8 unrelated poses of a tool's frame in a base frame.
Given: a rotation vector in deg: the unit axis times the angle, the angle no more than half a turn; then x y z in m.
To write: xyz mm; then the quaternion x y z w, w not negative. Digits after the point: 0 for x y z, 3 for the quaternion.
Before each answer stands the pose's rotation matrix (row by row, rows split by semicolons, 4 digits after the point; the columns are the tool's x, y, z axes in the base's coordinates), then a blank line. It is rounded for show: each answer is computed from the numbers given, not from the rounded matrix.
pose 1, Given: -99.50, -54.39, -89.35, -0.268, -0.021, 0.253
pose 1, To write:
0.0483 0.8313 0.5538; 0.1101 -0.5555 0.8242; 0.9927 0.0212 -0.1184

-268, -21, 253, -0.656, -0.359, -0.589, 0.306
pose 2, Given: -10.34, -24.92, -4.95, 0.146, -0.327, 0.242
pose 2, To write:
0.9035 0.1216 -0.4109; -0.0446 0.9804 0.1921; 0.4262 -0.1552 0.8912

146, -327, 242, -0.089, -0.215, -0.043, 0.971
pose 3, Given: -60.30, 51.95, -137.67, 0.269, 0.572, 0.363
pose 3, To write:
-0.6557 0.0704 0.7518; -0.5495 -0.7273 -0.4111; 0.5178 -0.6827 0.5156

269, 572, 363, -0.373, 0.321, -0.851, 0.182
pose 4, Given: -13.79, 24.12, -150.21, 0.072, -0.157, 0.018
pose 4, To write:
-0.8737 0.4232 0.2400; -0.4770 -0.8420 -0.2520; 0.0954 -0.3346 0.9375

72, -157, 18, -0.088, 0.153, -0.956, 0.235
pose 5, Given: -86.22, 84.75, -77.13, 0.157, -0.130, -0.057
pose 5, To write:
-0.1512 -0.3200 0.9353; -0.9612 -0.1732 -0.2146; 0.2307 -0.9315 -0.2814

157, -130, -57, -0.571, 0.561, -0.511, 0.314
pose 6, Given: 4.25, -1.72, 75.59, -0.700, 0.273, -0.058
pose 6, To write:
0.2489 -0.9683 0.0202; 0.9664 0.2469 -0.0715; 0.0642 0.0373 0.9972

-700, 273, -58, 0.034, -0.014, 0.613, 0.789
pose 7, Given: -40.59, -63.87, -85.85, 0.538, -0.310, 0.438
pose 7, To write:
-0.2359 0.9628 -0.1319; -0.4031 0.0266 0.9148; 0.8842 0.2690 0.3818

538, -310, 438, -0.298, -0.469, -0.631, 0.541
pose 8, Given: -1.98, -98.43, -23.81, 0.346, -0.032, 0.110
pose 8, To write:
-0.1953 0.2532 -0.9475; -0.2078 0.9335 0.2923; 0.9585 0.2540 -0.1297

346, -32, 110, -0.015, -0.751, -0.182, 0.634
